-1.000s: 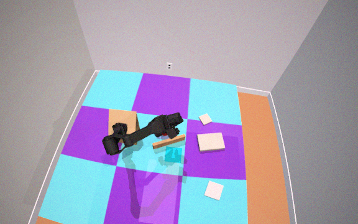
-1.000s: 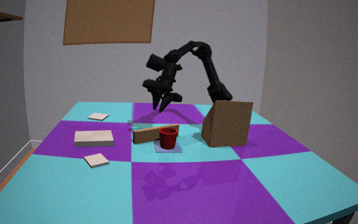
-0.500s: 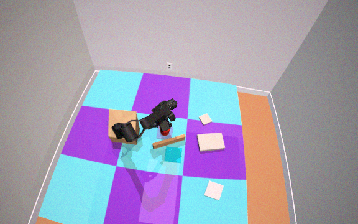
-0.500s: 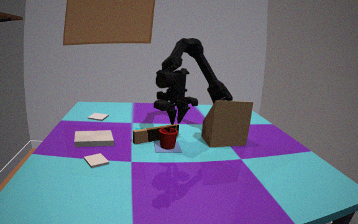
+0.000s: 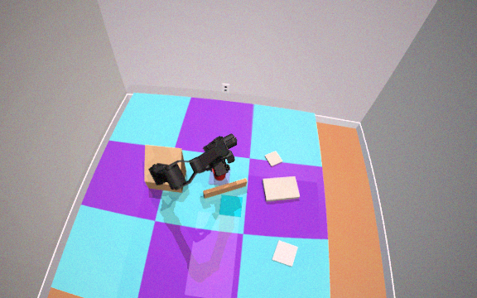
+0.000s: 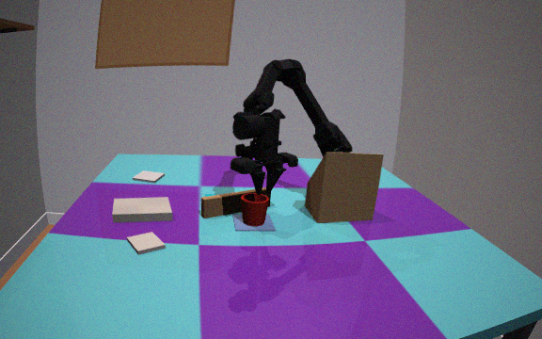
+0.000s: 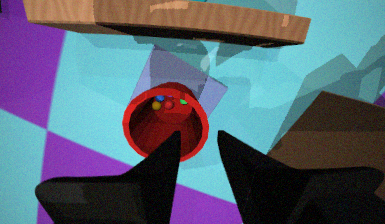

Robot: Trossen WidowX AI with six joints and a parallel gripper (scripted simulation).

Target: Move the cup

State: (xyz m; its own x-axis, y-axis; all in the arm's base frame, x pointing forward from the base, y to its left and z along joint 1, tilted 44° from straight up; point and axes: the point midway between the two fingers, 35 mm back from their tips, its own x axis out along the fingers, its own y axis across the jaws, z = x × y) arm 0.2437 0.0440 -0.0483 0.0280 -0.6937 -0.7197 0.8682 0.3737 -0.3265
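My gripper tip is now 20 mm short of the red cup, 10 mm to the right of it and 40 mm above it. Also, from my gripper tip: lilac pad 20 mm ahead, 10 mm to the left, 90 mm below; then yellow marble 40 mm ahead, 20 mm to the left, 60 mm below; then red marble 30 mm ahead, 10 mm to the left, 60 mm below.
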